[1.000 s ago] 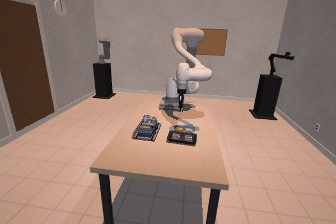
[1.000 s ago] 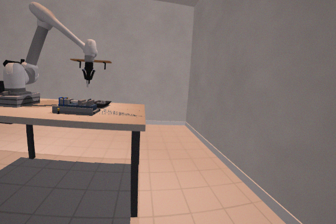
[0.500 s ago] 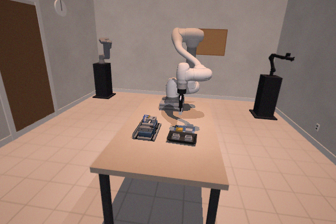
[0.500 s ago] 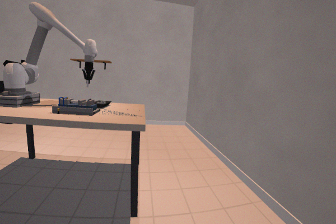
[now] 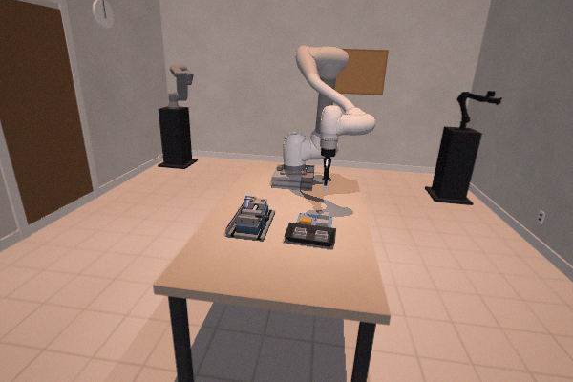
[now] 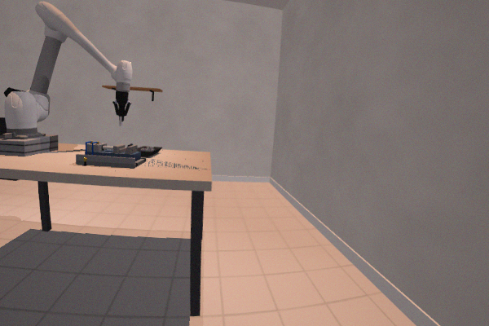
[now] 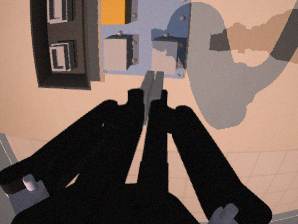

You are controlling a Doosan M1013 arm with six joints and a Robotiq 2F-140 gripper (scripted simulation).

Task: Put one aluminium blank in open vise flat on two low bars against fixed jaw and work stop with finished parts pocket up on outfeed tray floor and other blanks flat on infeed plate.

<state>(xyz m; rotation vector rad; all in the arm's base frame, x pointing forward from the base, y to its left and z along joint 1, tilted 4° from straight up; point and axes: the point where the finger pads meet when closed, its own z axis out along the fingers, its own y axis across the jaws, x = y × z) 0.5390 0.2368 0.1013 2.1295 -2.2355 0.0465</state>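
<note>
Now: the grey aluminium blank 19 cm below my hand. Round my hand: piston rod (10 cm ahead, 36 cm to the right, 14 cm below); vise plate (4 cm ahead, 4 cm to the right, 21 cm below); brass blank (9 cm ahead, 9 cm to the right, 19 cm below).
</note>
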